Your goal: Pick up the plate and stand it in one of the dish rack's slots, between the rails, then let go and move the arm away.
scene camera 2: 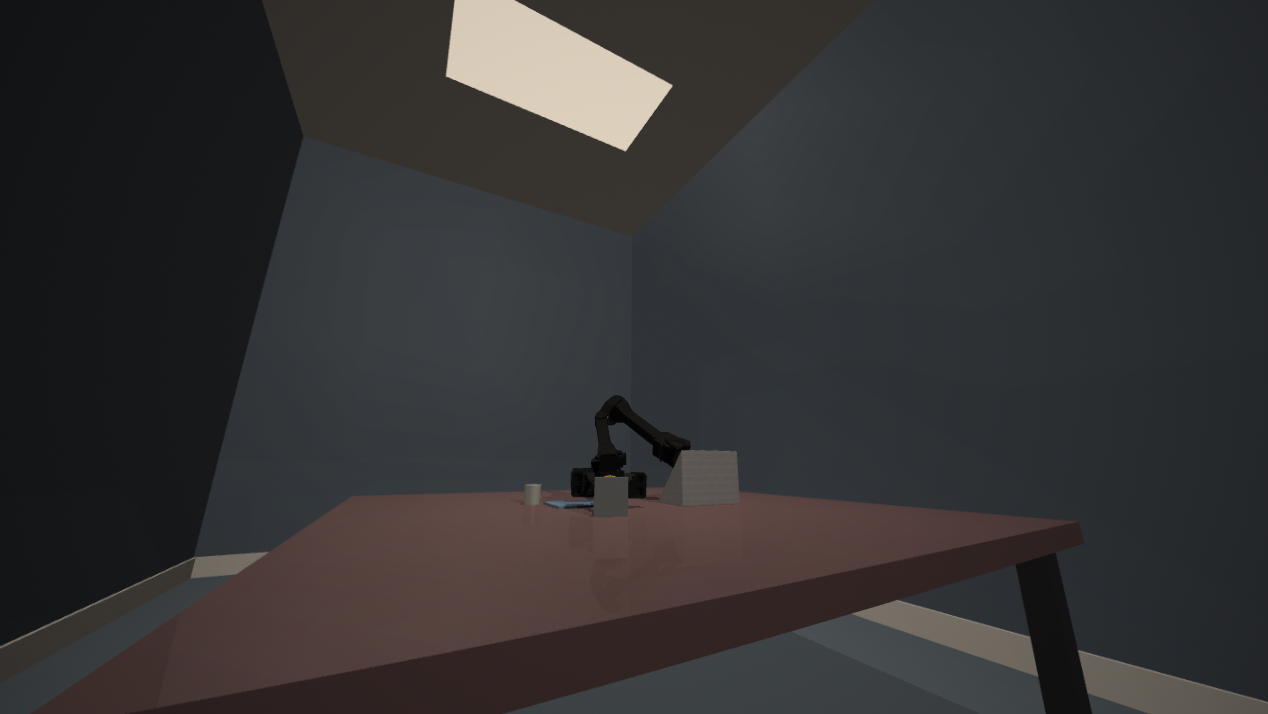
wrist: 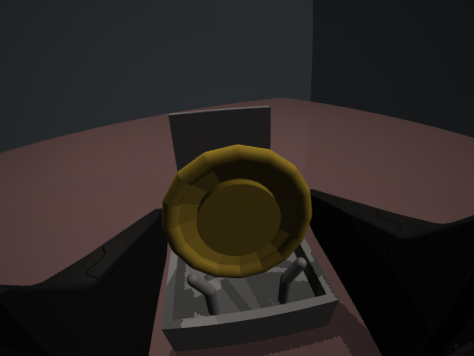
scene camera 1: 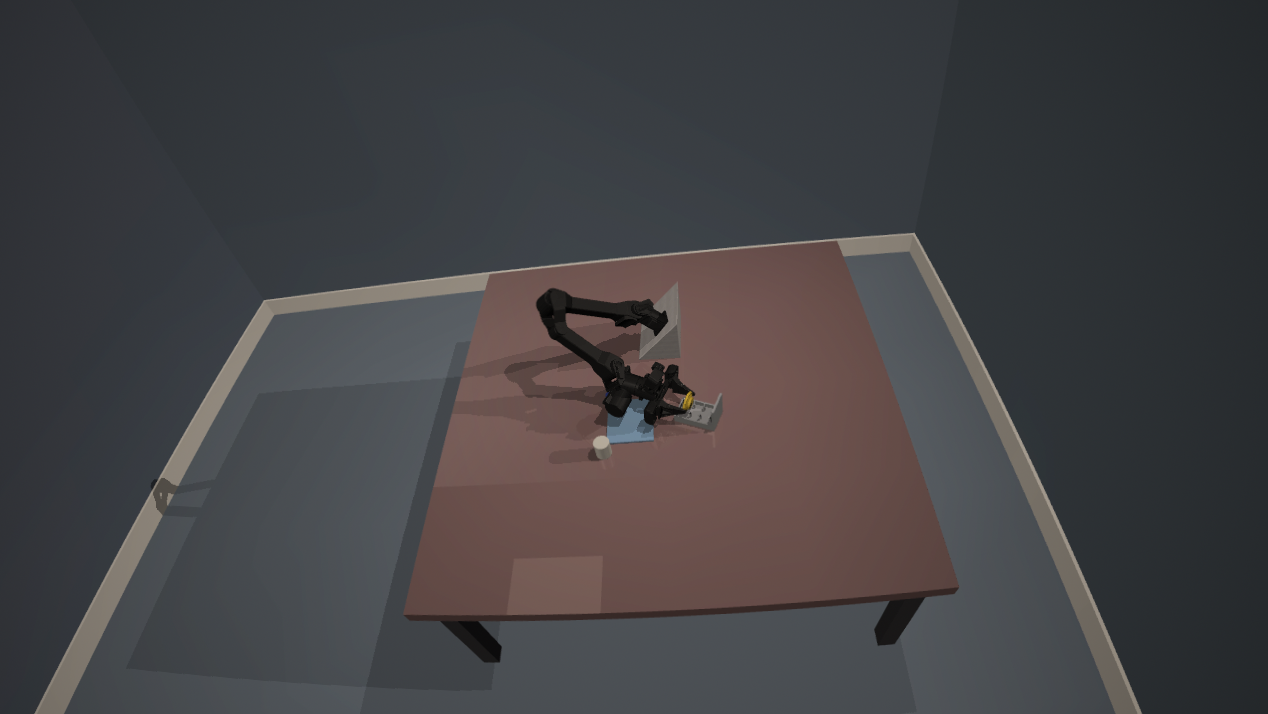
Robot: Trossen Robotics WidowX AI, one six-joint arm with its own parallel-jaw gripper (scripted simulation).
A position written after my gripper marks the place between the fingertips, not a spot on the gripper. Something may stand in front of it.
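Note:
A yellow plate [wrist: 234, 212] is held in my gripper, and I can see the gripper itself at [scene camera 1: 690, 403], [scene camera 2: 610, 489] and [wrist: 236, 208]. There is also a grey dish rack [scene camera 2: 610, 493], [wrist: 295, 296], [scene camera 1: 703, 415]. And then a blue mat [scene camera 1: 631, 428] is part of the scene as well.

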